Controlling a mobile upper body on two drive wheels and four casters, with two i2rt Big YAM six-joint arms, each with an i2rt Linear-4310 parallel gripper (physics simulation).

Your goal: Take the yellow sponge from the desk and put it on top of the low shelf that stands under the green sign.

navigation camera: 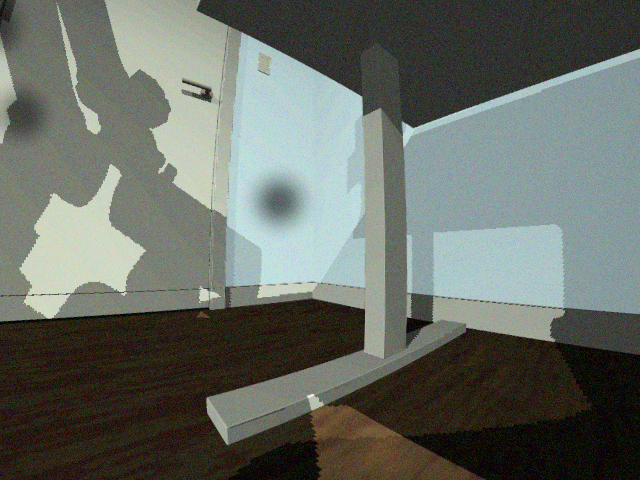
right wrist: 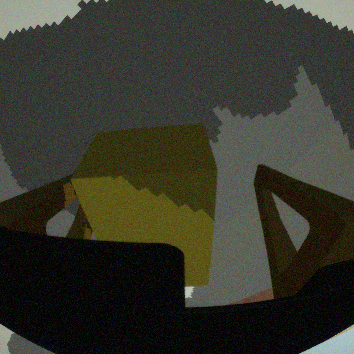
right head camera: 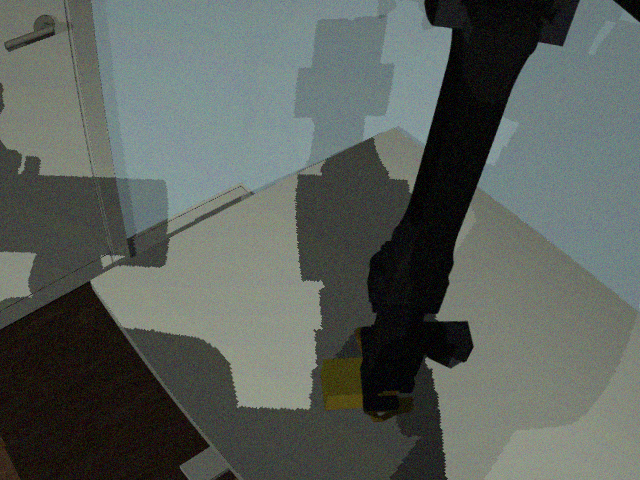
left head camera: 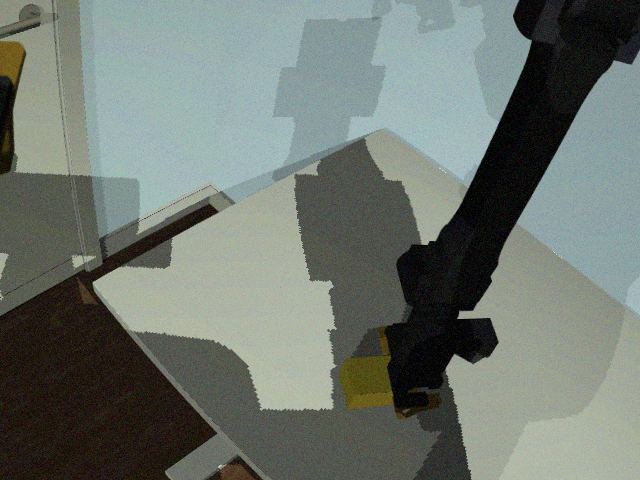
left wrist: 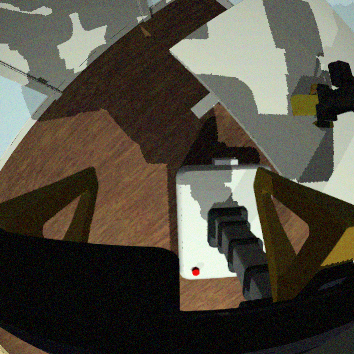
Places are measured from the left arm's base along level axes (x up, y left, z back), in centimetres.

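Pixels of known places: left gripper, fingertip midpoint: (left wrist: 175, 175); right gripper, fingertip midpoint: (right wrist: 177, 172) (right head camera: 375, 393) (left head camera: 395, 391) (left wrist: 311, 109).
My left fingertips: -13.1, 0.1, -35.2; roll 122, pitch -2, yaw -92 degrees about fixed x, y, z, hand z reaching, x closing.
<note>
For each thing: its middle in the pictures, then the offset to it from my left fingertips, as dx, dy, dz. "pt": a spot on its surface instead. Level surfaces: height alone.
- yellow sponge, body centre: (right wrist: 156, 218) (right head camera: 357, 383) (left head camera: 378, 381) (left wrist: 306, 104) -53.7, -42.2, -17.9
- pale desk, its level: dx -55.9
- desk leg, surface spot: (navigation camera: 384, 232) pt -101.0, -34.0, -46.4
- handle, surface spot: (right head camera: 31, 37) pt -35.4, +29.1, -89.8
The yellow sponge (left head camera: 366, 382) (right head camera: 342, 382) (left wrist: 304, 105) (right wrist: 150, 210) lies on the pale desk (left head camera: 206, 299) (right head camera: 196, 294) (left wrist: 240, 55) (right wrist: 240, 200). My right gripper (left head camera: 399, 373) (right head camera: 376, 373) (left wrist: 311, 109) (right wrist: 177, 172) is open over the sponge's right part in the head views. In the right wrist view the sponge shows between the fingers, close to the left-hand finger, with its lower part hidden by the gripper body; contact cannot be told. My left gripper (left wrist: 175, 175) is open and empty, away from the desk; part of it shows at the left head view's left edge. The low shelf and green sign do not show.
A desk leg (navigation camera: 384, 232) stands on a long foot (navigation camera: 289, 382) under the desk's dark underside (navigation camera: 491, 31). A door (navigation camera: 170, 41) with a handle (right head camera: 31, 37) is at the left, beside blue walls. The white base (left wrist: 192, 250) with a red button is below the left gripper.
</note>
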